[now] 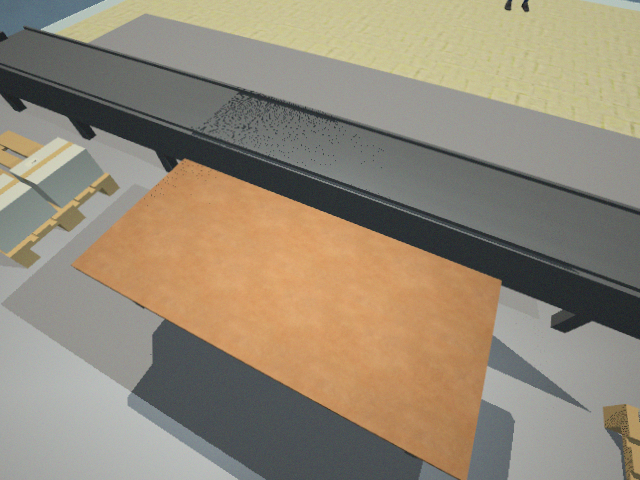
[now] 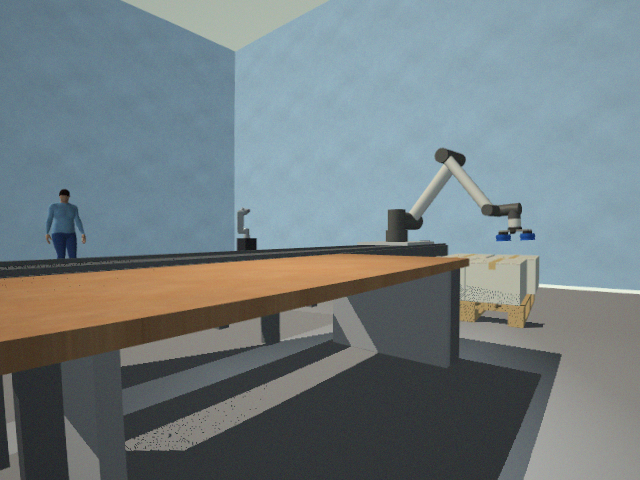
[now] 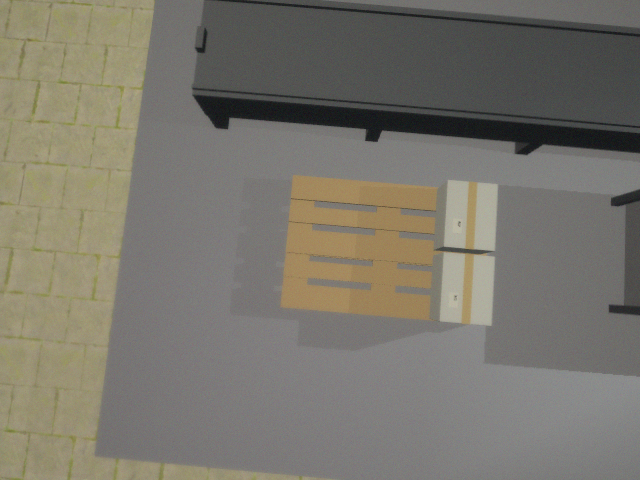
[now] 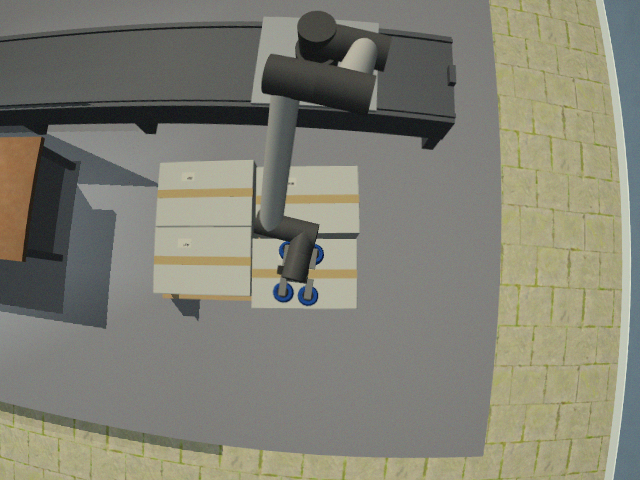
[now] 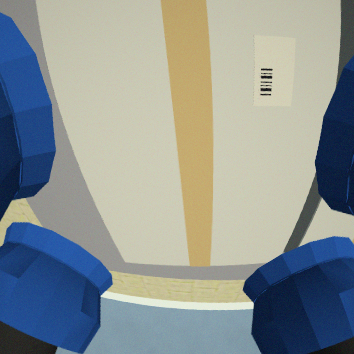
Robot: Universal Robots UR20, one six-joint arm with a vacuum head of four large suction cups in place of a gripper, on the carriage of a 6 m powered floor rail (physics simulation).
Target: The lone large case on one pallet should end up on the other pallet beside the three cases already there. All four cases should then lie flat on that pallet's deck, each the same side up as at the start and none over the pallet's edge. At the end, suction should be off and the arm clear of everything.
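Pixels of known places: hand, its tool point: (image 2: 515,240) (image 5: 181,229); arm's base, origin of its link: (image 2: 396,241).
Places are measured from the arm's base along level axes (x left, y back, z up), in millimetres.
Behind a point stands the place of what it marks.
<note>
Four large cases lie flat on the south pallet (image 4: 227,298) @(x -453, y -1391, z -426 mm) (image 2: 516,316) @(x -884, y -1385, z -493 mm): two at the left (image 4: 206,206) @(x -560, y -883, z -128 mm) (image 4: 201,279) @(x -548, y -1292, z -128 mm), one at the back right (image 4: 336,217) @(x 170, y -897, z -129 mm), one at the front right (image 4: 341,258) @(x 211, y -1118, z -128 mm) (image 5: 125,125) @(x -23, y -1306, z -128 mm). A narrow gap separates the two right cases. The pallet's edge under the front-right case is hidden, so I cannot tell how it lines up. My gripper (image 4: 297,273) @(x -4, y -1222, z 22 mm) (image 2: 515,237) @(x -4, y -1222, z 22 mm) (image 5: 177,200) @(x -4, y -1222, z 22 mm), four blue suction cups, hangs above the front-right case, apart from it and holding nothing. The north pallet (image 3: 336,240) @(x -5233, y -977, z -425 mm) has bare deck at the left.
Two narrower cases (image 3: 483,217) @(x -4442, y -804, z -193 mm) (image 3: 480,294) @(x -4439, y -1227, z -189 mm) stand at the north pallet's right end. An orange-brown table (image 1: 289,268) @(x -2617, y -868, z -40 mm) (image 2: 206,279) @(x -3027, y -973, z -40 mm) (image 4: 15,196) @(x -1856, y -897, z -41 mm) stands between the pallets. The dark rail (image 1: 439,170) (image 3: 361,62) (image 4: 129,67) runs behind. A person (image 2: 64,219) and a small robot (image 2: 241,222) are beyond it.
</note>
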